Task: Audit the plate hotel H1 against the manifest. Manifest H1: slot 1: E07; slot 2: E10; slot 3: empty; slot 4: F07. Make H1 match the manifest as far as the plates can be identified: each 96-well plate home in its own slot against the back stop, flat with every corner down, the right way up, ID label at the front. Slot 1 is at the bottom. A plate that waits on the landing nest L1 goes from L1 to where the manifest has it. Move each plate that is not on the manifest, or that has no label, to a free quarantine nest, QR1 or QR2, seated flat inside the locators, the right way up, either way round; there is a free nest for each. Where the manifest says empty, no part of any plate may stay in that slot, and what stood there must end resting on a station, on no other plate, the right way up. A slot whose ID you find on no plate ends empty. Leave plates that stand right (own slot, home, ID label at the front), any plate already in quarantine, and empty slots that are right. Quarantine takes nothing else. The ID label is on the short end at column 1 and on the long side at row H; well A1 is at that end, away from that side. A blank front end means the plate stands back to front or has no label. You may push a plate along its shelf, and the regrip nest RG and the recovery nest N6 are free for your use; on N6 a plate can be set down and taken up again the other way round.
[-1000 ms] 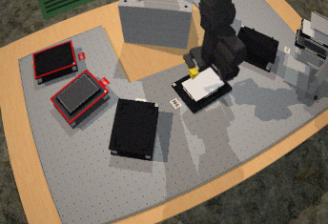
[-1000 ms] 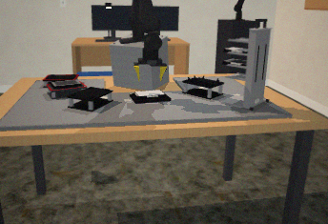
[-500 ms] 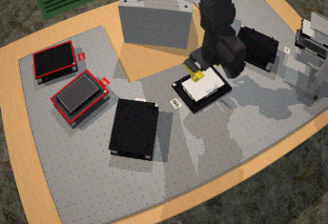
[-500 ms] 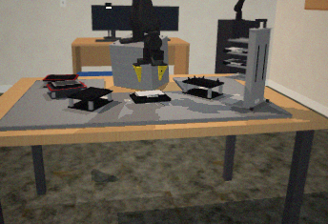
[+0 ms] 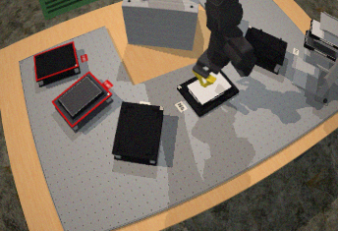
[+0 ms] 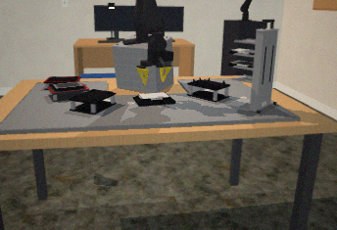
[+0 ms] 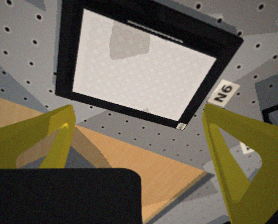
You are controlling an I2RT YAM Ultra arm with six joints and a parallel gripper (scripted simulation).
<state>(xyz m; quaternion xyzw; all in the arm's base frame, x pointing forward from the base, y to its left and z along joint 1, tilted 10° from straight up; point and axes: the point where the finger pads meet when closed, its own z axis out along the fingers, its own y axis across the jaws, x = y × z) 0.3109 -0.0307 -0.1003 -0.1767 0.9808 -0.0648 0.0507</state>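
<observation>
The flat black recovery nest N6 is 80 mm below my hand. Round my hand: A1 mark: 110 mm behind, 280 mm to the left, 30 mm below; then black regrip nest RG: 20 mm behind, 270 mm to the left, 30 mm below; then black landing nest L1: 20 mm ahead, 260 mm to the right, 40 mm below.
</observation>
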